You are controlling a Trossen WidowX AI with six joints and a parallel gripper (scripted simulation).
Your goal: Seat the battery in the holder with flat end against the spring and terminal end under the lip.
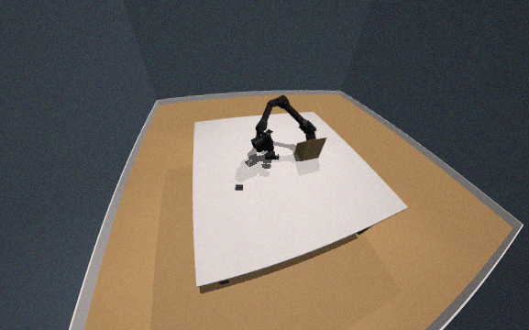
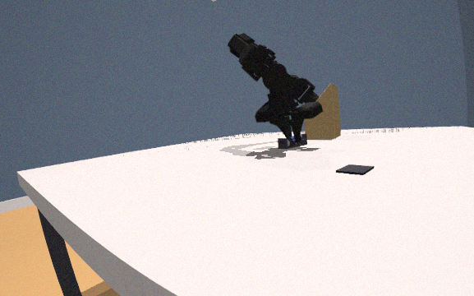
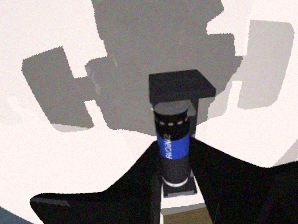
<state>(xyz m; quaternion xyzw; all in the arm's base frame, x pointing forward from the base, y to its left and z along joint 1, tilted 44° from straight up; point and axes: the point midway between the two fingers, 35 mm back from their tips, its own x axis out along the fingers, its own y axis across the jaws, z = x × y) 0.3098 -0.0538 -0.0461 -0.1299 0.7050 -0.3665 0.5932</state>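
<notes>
Now: the battery 10 mm above my gripper tip. Round my gripper tip: flat black square 280 mm ahead, 190 mm to the left, 10 mm below.
</notes>
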